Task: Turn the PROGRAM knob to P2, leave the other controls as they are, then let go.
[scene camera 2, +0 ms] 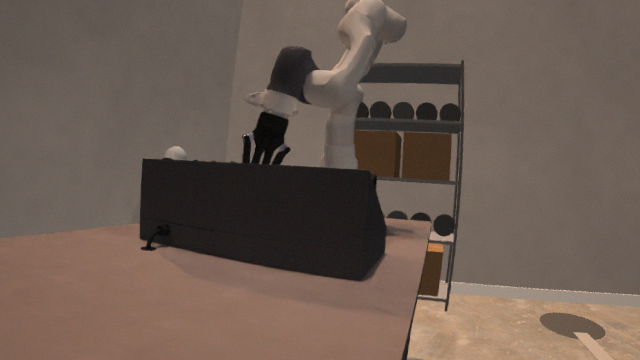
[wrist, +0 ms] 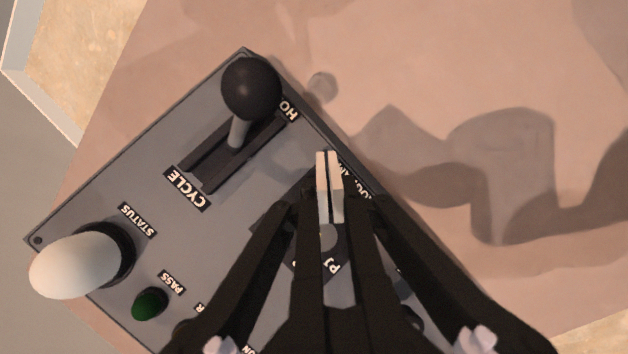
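The PROGRAM knob (wrist: 328, 237) shows in the wrist view as a grey round top, largely covered by the black fingers. A tiny yellow bit shows at its left edge, but its pointer setting cannot be read. The P1 mark (wrist: 332, 266) shows below it; the other position marks are covered. My gripper (scene camera 2: 265, 161) (wrist: 326, 165) is shut, its pale pads nearly together with a thin dark slit between them. It is over the PROGRAM dial, and the knob top shows past the pads, not between them. In the scene view the fingertips are hidden behind the control box (scene camera 2: 250, 215) (wrist: 140, 180).
The CYCLE lever (wrist: 251, 87) stands near the pads, its ball toward the HO label. A white STATUS dome (scene camera 2: 175, 153) (wrist: 77, 265) and a green PASS lamp (wrist: 148, 304) are on the panel. A shelf rack (scene camera 2: 459, 150) stands beyond the table (scene camera 2: 200, 310).
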